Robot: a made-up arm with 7 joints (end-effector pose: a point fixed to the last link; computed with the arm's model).
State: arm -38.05 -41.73 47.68 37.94 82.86 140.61 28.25
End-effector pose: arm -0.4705 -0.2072 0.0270 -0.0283 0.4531 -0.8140 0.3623
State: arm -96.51 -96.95 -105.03 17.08 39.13 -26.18 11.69
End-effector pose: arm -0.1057 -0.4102 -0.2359 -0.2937 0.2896 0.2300 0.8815
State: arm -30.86 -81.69 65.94 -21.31 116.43 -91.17 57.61
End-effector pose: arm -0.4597 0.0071 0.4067 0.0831 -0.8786 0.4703 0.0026
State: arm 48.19 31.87 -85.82 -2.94 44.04 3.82 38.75
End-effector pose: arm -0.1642 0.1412 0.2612 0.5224 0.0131 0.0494 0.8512
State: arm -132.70 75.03 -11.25 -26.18 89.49 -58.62 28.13
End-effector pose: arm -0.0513 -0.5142 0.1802 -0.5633 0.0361 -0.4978 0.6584
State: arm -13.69 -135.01 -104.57 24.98 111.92 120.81 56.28
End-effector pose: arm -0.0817 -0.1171 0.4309 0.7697 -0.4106 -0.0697 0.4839
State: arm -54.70 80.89 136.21 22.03 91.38 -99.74 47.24
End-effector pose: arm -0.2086 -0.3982 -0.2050 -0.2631 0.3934 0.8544 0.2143
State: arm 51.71 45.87 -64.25 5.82 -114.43 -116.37 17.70
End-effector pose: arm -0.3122 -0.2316 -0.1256 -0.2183 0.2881 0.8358 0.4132
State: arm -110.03 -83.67 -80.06 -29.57 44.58 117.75 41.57
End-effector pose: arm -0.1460 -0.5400 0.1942 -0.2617 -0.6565 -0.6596 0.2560
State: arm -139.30 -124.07 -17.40 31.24 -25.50 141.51 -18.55
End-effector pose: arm -0.3751 -0.3239 -0.0053 0.1405 0.7383 0.5347 0.3864
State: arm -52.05 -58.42 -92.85 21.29 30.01 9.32 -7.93
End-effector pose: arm -0.1822 -0.4253 -0.1952 -0.3103 0.3352 0.2954 0.8391
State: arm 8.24 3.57 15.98 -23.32 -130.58 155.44 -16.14
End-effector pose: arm -0.5935 -0.2334 0.3231 0.4044 0.8908 0.1492 0.1435
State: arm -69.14 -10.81 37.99 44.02 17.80 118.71 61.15
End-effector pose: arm -0.1679 -0.4541 -0.1011 -0.1964 -0.0501 -0.7902 0.5784
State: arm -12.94 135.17 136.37 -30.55 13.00 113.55 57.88
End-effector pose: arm -0.2321 -0.1962 0.4434 0.4328 -0.8714 -0.2273 0.0398
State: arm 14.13 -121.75 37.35 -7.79 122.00 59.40 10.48
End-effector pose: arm -0.1056 -0.3870 0.1983 -0.0933 -0.1306 -0.5749 0.8023
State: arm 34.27 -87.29 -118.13 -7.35 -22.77 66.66 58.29
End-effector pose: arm -0.2526 -0.2009 0.1483 -0.1316 -0.0689 0.7230 0.6747
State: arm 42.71 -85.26 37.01 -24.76 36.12 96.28 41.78
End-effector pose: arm -0.2607 -0.4290 0.5857 -0.7034 -0.4226 -0.5034 0.2706
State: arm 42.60 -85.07 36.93 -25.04 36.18 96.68 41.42
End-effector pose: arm -0.2641 -0.4301 0.5840 -0.6991 -0.4237 -0.5088 0.2700
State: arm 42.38 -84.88 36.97 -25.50 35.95 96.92 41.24
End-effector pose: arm -0.2671 -0.4306 0.5828 -0.6944 -0.4282 -0.5129 0.2672
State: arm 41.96 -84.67 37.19 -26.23 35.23 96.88 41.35
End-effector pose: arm -0.2697 -0.4300 0.5827 -0.6892 -0.4378 -0.5150 0.2608
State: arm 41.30 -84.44 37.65 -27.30 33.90 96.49 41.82
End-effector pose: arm -0.2718 -0.4279 0.5840 -0.6835 -0.4536 -0.5147 0.2495
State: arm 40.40 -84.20 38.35 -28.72 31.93 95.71 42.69
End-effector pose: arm -0.2737 -0.4238 0.5867 -0.6773 -0.4752 -0.5113 0.2322
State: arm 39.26 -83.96 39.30 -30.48 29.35 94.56 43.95
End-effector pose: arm -0.2761 -0.4170 0.5907 -0.6706 -0.5018 -0.5052 0.2078
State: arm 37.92 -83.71 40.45 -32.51 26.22 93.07 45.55
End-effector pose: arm -0.2797 -0.4072 0.5956 -0.6637 -0.5312 -0.4965 0.1755
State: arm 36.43 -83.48 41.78 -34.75 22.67 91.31 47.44
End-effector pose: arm -0.2851 -0.3939 0.6005 -0.6565 -0.5610 -0.4857 0.1352
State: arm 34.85 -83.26 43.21 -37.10 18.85 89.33 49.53
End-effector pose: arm -0.2924 -0.3777 0.6043 -0.6495 -0.5885 -0.4734 0.0881
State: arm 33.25 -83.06 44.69 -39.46 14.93 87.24 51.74
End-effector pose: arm -0.3014 -0.3591 0.6063 -0.6426 -0.6115 -0.4604 0.0357
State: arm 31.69 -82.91 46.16 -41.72 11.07 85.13 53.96
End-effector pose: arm -0.3113 -0.3393 0.6058 0.6360 0.6286 0.4472 0.0191
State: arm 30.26 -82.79 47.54 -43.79 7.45 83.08 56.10
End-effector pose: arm -0.3209 -0.3197 0.6031 0.6303 0.6392 0.4346 0.0728
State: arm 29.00 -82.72 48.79 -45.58 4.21 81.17 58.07
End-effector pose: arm -0.3292 -0.3015 0.5988 0.6255 0.6442 0.4228 0.1224
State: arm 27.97 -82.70 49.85 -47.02 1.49 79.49 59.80
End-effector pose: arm -0.3355 -0.2857 0.5938 0.6220 0.6449 0.4124 0.1649
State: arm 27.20 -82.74 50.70 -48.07 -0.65 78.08 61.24
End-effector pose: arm -0.3394 -0.2728 0.5894 0.6201 0.6430 0.4033 0.1985
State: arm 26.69 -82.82 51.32 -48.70 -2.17 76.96 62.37
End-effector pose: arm -0.3410 -0.2632 0.5864 0.6200 0.6401 0.3955 0.2222
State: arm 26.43 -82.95 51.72 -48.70 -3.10 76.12 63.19
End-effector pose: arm -0.3399 -0.2566 0.5855 0.6233 0.6367 0.3884 0.2352
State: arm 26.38 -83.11 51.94 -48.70 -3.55 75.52 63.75
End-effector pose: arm -0.3379 -0.2525 0.5857 0.6260 0.6350 0.3829 0.2417
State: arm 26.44 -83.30 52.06 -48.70 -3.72 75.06 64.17
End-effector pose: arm -0.3354 -0.2498 0.5866 0.6282 0.6344 0.3783 0.2445
